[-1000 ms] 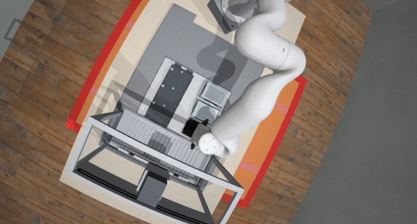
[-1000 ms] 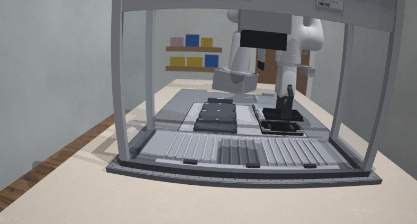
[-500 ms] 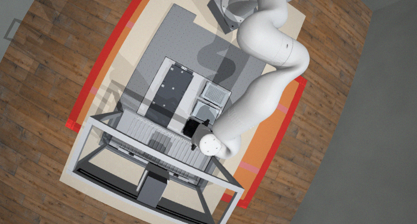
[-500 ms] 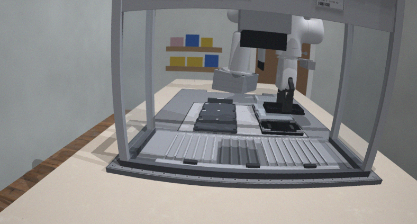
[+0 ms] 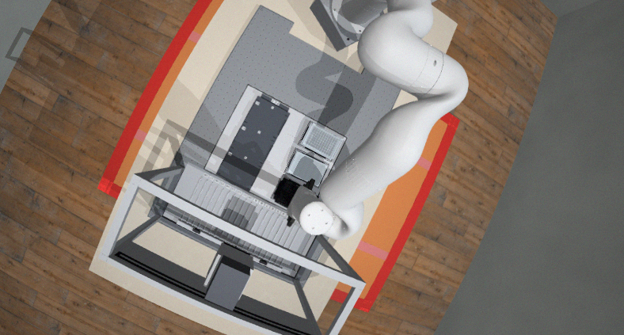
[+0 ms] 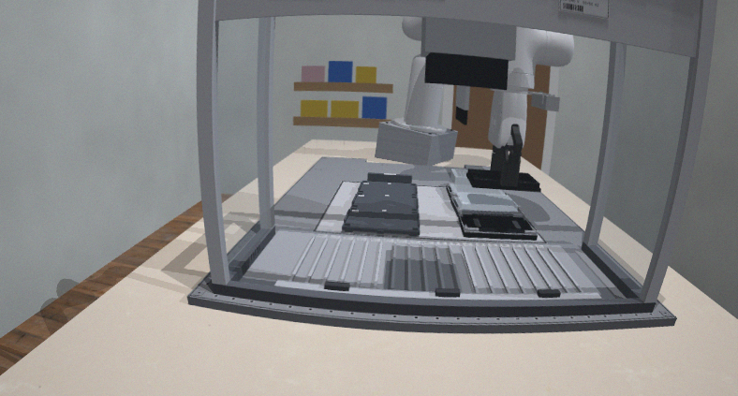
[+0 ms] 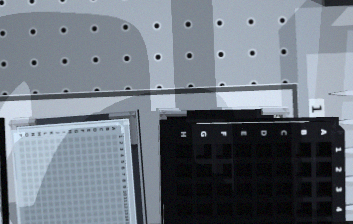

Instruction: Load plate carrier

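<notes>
Right now the nest S3 is 10 cm below my hand. The rest, counted from my hand: deep-well block C51: 22 cm behind, 3 cm to the right, 8 cm below; then plate C16: 11 cm behind, 2 cm to the right, 9 cm below; then black plate C15: 1 cm below.
</notes>
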